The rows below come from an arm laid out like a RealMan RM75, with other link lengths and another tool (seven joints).
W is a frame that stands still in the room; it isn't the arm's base.
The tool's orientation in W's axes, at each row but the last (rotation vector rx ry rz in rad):
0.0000 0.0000 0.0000
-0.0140 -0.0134 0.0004
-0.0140 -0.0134 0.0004
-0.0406 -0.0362 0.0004
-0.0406 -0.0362 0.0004
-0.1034 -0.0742 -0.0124
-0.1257 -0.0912 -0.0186
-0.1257 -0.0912 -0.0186
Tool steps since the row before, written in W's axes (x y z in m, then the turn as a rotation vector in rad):
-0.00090 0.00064 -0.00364 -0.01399 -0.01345 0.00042
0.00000 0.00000 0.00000 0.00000 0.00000 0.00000
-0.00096 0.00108 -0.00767 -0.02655 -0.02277 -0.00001
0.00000 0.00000 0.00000 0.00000 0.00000 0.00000
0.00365 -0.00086 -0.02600 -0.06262 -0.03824 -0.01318
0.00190 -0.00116 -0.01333 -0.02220 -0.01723 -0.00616
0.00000 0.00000 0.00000 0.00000 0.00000 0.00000
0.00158 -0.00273 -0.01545 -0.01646 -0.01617 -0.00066
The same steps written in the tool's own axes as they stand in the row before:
-0.00090 0.00064 -0.00364 -0.01399 -0.01345 0.00042
0.00000 0.00000 0.00000 0.00000 0.00000 0.00000
-0.00106 0.00119 -0.00764 -0.02656 -0.02276 0.00003
0.00000 0.00000 0.00000 0.00000 0.00000 0.00000
0.00271 0.00020 -0.02613 -0.06310 -0.03769 -0.01245
0.00091 0.00025 -0.01348 -0.02245 -0.01686 -0.00627
0.00000 0.00000 0.00000 0.00000 0.00000 0.00000
0.00019 -0.00075 -0.01575 -0.01624 -0.01636 -0.00121

